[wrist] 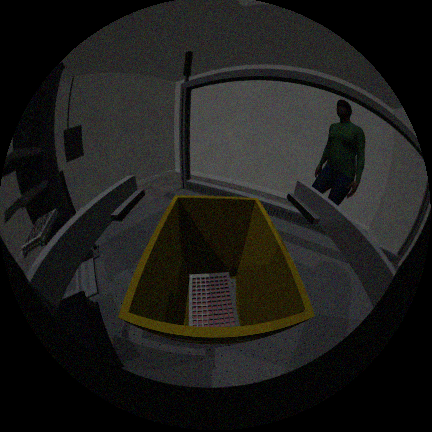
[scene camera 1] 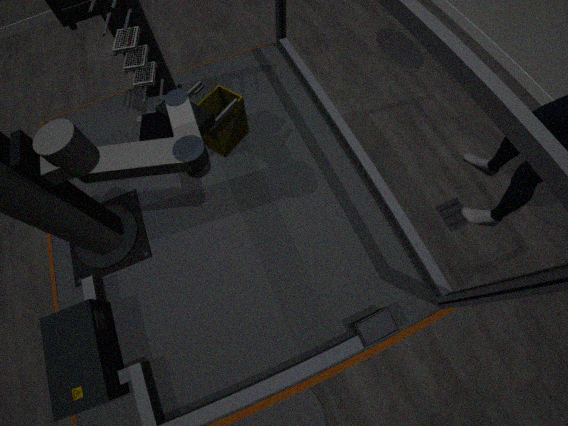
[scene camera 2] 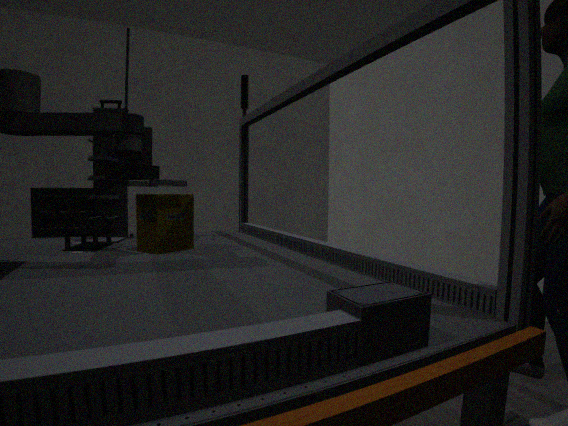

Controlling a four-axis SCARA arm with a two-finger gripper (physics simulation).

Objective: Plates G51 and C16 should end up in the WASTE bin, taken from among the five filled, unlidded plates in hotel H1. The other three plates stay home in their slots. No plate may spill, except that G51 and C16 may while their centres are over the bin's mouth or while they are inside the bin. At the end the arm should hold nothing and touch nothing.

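Pixels of known places: gripper, fingertip midpoint: (wrist: pixel 218 182) (scene camera 1: pixel 218 91) (scene camera 2: pixel 170 183); arm's base, origin of the base link: (scene camera 1: pixel 108 236).
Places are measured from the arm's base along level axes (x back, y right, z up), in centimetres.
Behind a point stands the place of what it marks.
Observation:
The yellow WASTE bin (scene camera 1: pixel 231 134) {x -58.4, y -17.2, z 9.6 cm} (scene camera 2: pixel 165 225) {x -56.0, y -15.7, z 10.8 cm} (wrist: pixel 212 331) {x -50.1, y -19.5, z 21.3 cm} stands upright on the deck. My gripper (scene camera 1: pixel 210 101) (scene camera 2: pixel 170 183) {x -58.8, y -24.5, z 25.1 cm} (wrist: pixel 218 182) {x -58.8, y -24.5, z 25.1 cm} is open and empty, with its fingers apart above the bin's mouth. A plate (wrist: pixel 209 300) {x -56.7, y -23.7, z 4.7 cm} with pinkish wells lies inside the bin; an edge beside it suggests another plate beneath, but its label cannot be read. Hotel H1 is the dark tower at the upper left of scene camera 1, where three plates (scene camera 1: pixel 126 39) {x -34.8, y -52.9, z 36.2 cm} (scene camera 1: pixel 135 57) {x -34.6, y -53.0, z 28.5 cm} (scene camera 1: pixel 144 73) {x -34.7, y -53.6, z 20.4 cm} sit in separate slots. One slotted plate (wrist: pixel 41 231) {x -37.1, y -48.1, z 20.7 cm} shows at the left of the wrist view.
A black block (scene camera 1: pixel 154 126) {x -30.2, y -37.3, z 7.3 cm} stands beside the bin, partly under the arm. A grey box (scene camera 1: pixel 75 357) {x 10.8, y 40.3, z 12.8 cm} with a yellow label stands at the lower left. A low grey box (scene camera 1: pixel 377 326) {x -75.1, y 66.6, z 8.8 cm} (scene camera 2: pixel 380 295) {x -74.2, y 67.9, z 8.8 cm} sits at the deck's edge. A person (wrist: pixel 345 150) stands beyond the clear guard.

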